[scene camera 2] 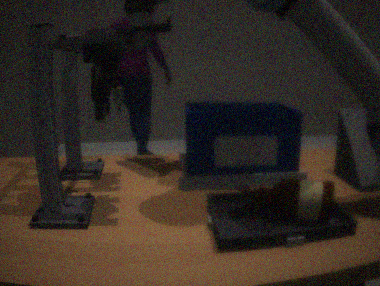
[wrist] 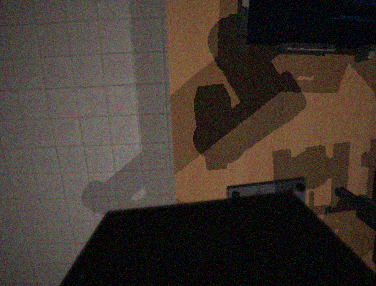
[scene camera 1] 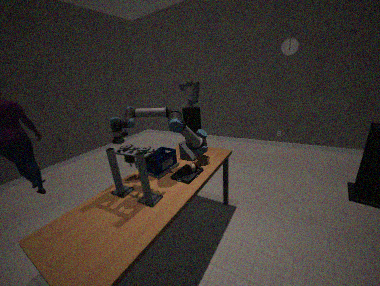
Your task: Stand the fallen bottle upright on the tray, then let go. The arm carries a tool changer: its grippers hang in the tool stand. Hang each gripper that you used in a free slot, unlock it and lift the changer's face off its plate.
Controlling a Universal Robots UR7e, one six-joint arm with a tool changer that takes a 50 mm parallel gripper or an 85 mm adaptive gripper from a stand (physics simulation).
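Frame: origin at the arm's base, x ahead, y right, z down, level; millimetres.
Seen in the pictures: end effector, tool point: [scene camera 2: 140, 46]; arm's base, origin of the base link: [scene camera 1: 191, 144].
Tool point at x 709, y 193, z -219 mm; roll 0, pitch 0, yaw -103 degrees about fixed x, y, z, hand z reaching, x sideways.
Pixels of each thing's top centre, then the offset from my tool point to it. "spot": a spot on its surface instead.
- bottle, middle of its top: [scene camera 2: 294, 180] [scene camera 1: 188, 165] dz +262, dx -367, dy -427 mm
- black tray, middle of its top: [scene camera 2: 279, 208] [scene camera 1: 187, 171] dz +315, dx -342, dy -432 mm
- hanging tool, middle of its top: [scene camera 1: 127, 145] dz -19, dx +38, dy -190 mm
- blue crate, middle of its top: [scene camera 2: 240, 106] [scene camera 1: 159, 152] dz +166, dx -283, dy -148 mm
- foot, surface spot: [wrist: 265, 190] spot: dz +329, dx +100, dy -149 mm
The bottle [scene camera 1: 192, 168] [scene camera 2: 310, 201], dark reddish-brown with a pale label, lies on its side on the black tray [scene camera 1: 180, 176] [scene camera 2: 260, 242]. The tool stand [scene camera 1: 115, 172] [scene camera 2: 47, 120] has two grey posts. A dark gripper [scene camera 2: 102, 107] hangs in it, fingers down; in scene camera 1 a hanging tool [scene camera 1: 129, 158] shows under its top. The arm's tool changer [scene camera 1: 118, 140] is above the stand's top, apart from it, with no gripper visible below it. In the wrist view a black shape [wrist: 215, 245] of the tool end fills the bottom. Finger opening is too dark to tell.
A blue crate [scene camera 1: 162, 161] [scene camera 2: 200, 135] [wrist: 310, 22] stands on the table between the stand and the arm's base, behind the tray in scene camera 2. A stand foot [wrist: 265, 190] shows beside the black shape. A person [scene camera 1: 20, 142] [scene camera 2: 136, 75] is beyond the table.
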